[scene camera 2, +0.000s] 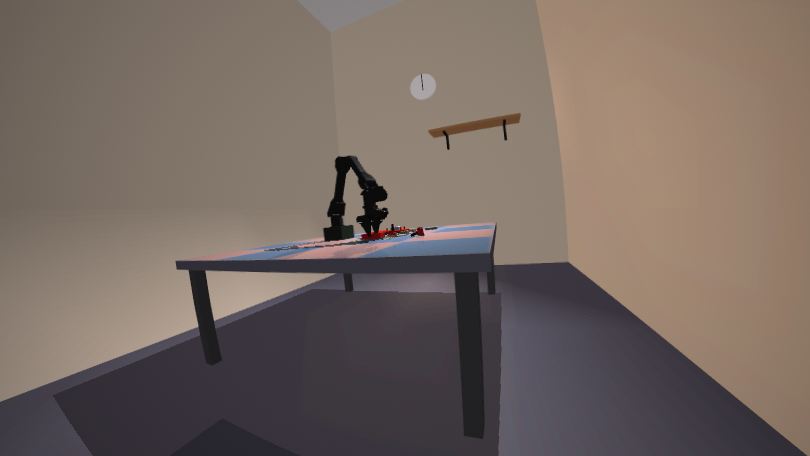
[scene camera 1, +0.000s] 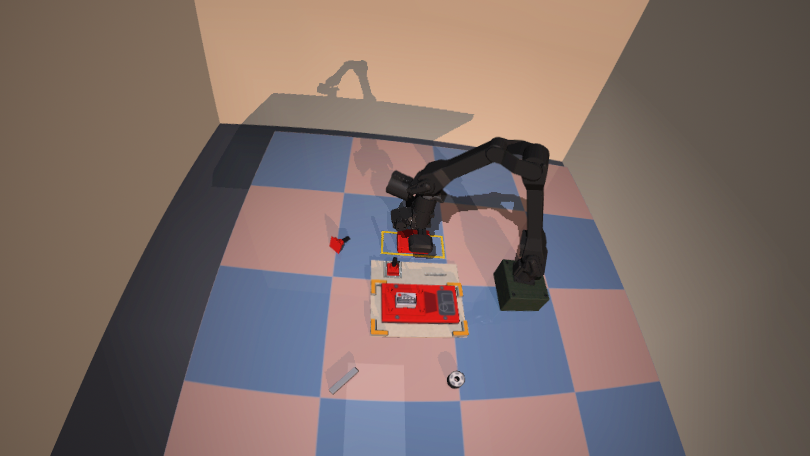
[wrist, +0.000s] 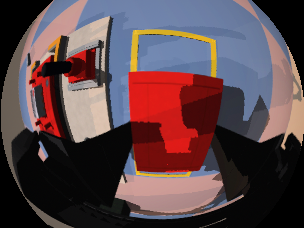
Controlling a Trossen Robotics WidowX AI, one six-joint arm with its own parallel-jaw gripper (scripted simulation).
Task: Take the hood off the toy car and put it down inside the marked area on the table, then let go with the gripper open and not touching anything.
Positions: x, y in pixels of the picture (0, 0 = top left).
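Labels:
Here is my gripper [scene camera 1: 413, 241], and it is holding a red hood [wrist: 173, 115].

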